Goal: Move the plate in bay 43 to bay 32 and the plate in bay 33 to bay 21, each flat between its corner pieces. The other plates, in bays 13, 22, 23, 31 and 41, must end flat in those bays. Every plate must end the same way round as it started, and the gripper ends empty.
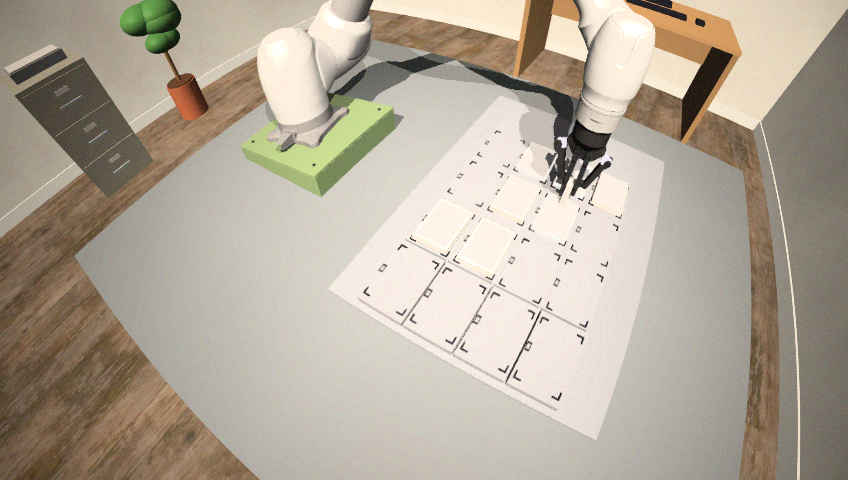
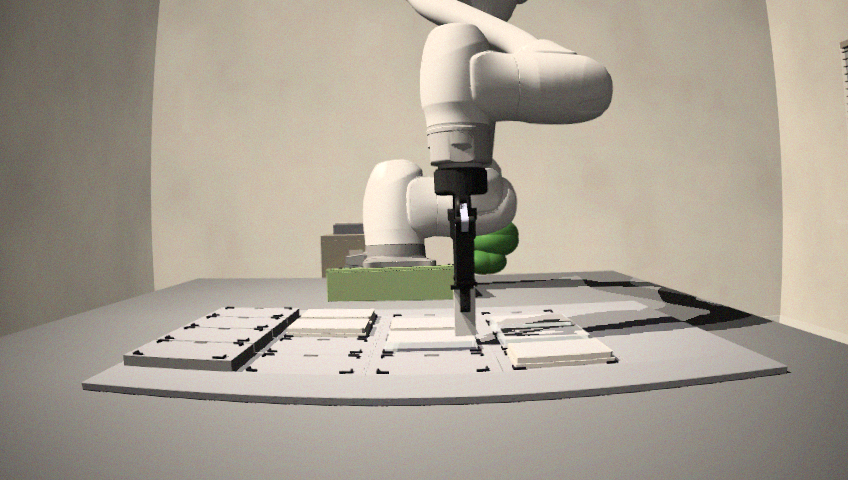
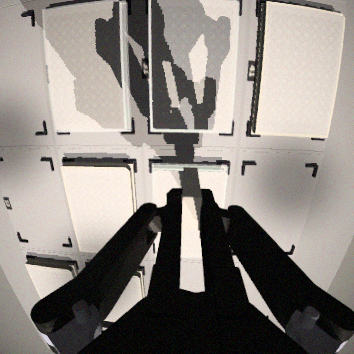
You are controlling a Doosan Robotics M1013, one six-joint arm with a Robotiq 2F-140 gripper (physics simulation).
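Seen in the pictures: gripper, fingertip midpoint: (image 1: 563,201) (image 2: 465,335) (image 3: 189,179); arm's base, link origin: (image 1: 308,125) (image 2: 395,266).
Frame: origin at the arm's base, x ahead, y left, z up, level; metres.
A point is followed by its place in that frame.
My gripper (image 1: 567,189) {x 0.716, y -0.001, z -0.038 m} (image 2: 464,306) (image 3: 189,179) {x 0.716, y -0.001, z -0.038 m} is shut on a narrow pale bar (image 1: 564,195) (image 2: 464,324), pointing down over the plate in bay 32 (image 1: 556,221) {x 0.708, y -0.070, z -0.038 m} (image 2: 419,342) {x 0.744, y -0.072, z -0.039 m} (image 3: 215,184) {x 0.744, y -0.011, z -0.038 m}. Whether the bar touches it is unclear. White plates also lie in bay 21 (image 1: 527,155) {x 0.601, y 0.134, z -0.038 m} (image 3: 90,75) {x 0.638, y 0.124, z -0.038 m}, bay 31 (image 3: 223,95) {x 0.762, y 0.081, z -0.038 m}, bay 41 (image 1: 611,193) {x 0.842, y 0.085, z -0.038 m} (image 2: 559,353) {x 0.872, y 0.080, z -0.038 m} (image 3: 300,70) {x 0.840, y 0.095, z -0.038 m}, bay 22 (image 1: 514,199) {x 0.599, y -0.041, z -0.038 m} (image 3: 100,205) {x 0.606, y -0.017, z -0.038 m}, bay 23 (image 1: 484,246) {x 0.567, y -0.199, z -0.038 m} and bay 13 (image 1: 443,226) {x 0.469, y -0.180, z -0.038 m}. Bays 43 and 33 show bare floors. Fingers partly hide bay 32; shadows darken bays 21 and 31.
The bays with black corner pieces are on a pale board (image 1: 618,362) {x 0.893, y -0.355, z -0.053 m} (image 2: 410,392) {x 0.929, y -0.115, z -0.053 m}. A raised row of bays (image 1: 440,315) {x 0.534, y -0.379, z -0.038 m} (image 2: 178,355) {x 0.788, y -0.398, z -0.038 m} runs along one end. The arm's base stands on a green block (image 1: 357,151) {x 0.177, y -0.032, z -0.027 m} (image 2: 386,285) {x 0.174, y -0.046, z -0.027 m}.
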